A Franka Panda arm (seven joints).
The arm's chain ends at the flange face. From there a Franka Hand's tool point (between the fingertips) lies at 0.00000 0.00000 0.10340 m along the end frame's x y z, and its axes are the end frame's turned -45 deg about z.
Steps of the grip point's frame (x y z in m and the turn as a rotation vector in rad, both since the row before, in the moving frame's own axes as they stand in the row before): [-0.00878 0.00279 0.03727 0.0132 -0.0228 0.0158]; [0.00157 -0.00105 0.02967 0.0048 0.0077 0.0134]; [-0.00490 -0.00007 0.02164 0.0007 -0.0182 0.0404]
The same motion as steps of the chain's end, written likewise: [-0.00160 0.00750 0.03731 -0.0068 -0.0255 0.0158]; [0.00015 -0.00094 0.02967 0.0088 0.0021 0.0134]; [-0.00211 0.00216 0.02166 -0.0124 -0.0134 0.0404]
